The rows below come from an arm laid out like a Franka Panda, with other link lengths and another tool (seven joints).
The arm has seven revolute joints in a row. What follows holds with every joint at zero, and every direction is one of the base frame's.
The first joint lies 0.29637 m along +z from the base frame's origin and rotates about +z.
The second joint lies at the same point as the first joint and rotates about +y.
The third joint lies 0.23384 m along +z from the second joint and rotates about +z.
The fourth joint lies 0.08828 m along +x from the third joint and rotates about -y.
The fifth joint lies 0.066 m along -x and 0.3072 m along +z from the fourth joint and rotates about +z.
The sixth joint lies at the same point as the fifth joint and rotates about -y.
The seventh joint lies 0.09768 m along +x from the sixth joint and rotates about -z.
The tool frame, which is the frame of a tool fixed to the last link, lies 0.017 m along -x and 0.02 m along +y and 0.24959 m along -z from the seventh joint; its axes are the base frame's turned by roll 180, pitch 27.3 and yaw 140.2 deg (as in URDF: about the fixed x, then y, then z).
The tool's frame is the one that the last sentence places.
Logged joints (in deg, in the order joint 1, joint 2, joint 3, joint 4, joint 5, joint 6, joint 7), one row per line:
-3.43 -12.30 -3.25 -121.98 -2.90 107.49 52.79
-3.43 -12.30 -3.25 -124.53 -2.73 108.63 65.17
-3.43 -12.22 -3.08 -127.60 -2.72 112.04 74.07
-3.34 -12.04 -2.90 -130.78 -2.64 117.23 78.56
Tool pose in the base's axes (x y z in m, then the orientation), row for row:
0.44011 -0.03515 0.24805 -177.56 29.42 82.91
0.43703 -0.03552 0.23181 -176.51 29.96 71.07
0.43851 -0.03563 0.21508 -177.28 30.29 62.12
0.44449 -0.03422 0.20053 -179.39 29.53 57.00
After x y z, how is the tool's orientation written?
As angles about the fixed x, y, z axes (roll, pitch, yaw), in degrees.
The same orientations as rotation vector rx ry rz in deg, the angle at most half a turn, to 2 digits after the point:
119.71 104.56 -33.51
131.85 92.56 -37.93
139.33 82.70 -39.55
142.62 77.18 -37.97

